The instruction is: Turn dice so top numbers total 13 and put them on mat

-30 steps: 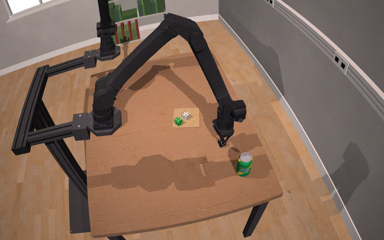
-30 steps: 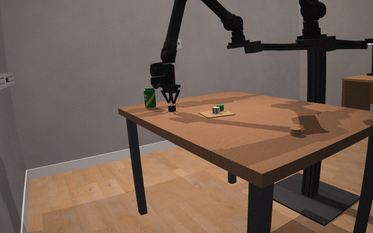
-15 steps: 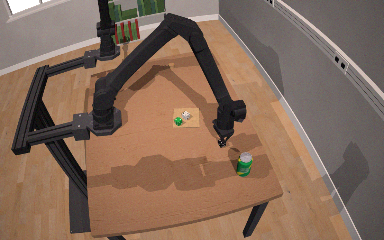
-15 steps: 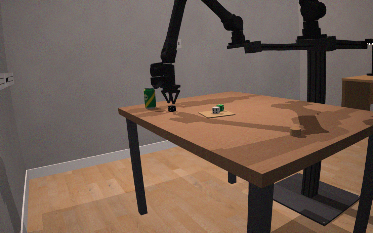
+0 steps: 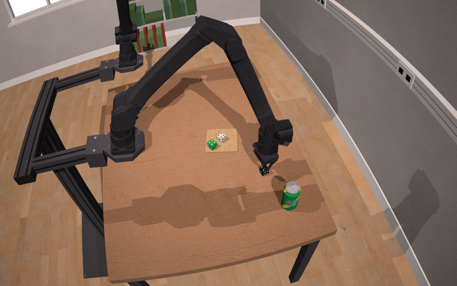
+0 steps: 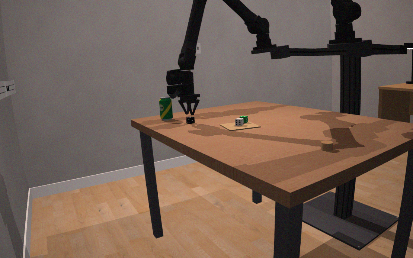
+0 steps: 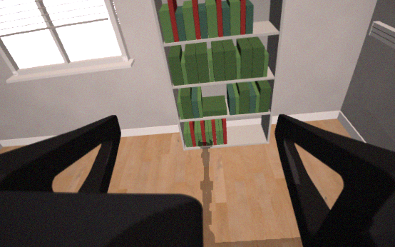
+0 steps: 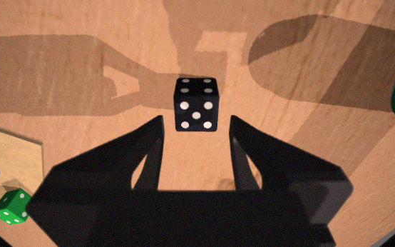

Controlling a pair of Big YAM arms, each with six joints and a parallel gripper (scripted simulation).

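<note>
My right hand is 23 cm to the right of the mat, 13 cm past it and 5 cm above it. Round my right hand: green die (19 cm to the left, 18 cm behind, 3 cm below); then small wooden cylinder (71 cm to the left, 13 cm behind, 4 cm below).
</note>
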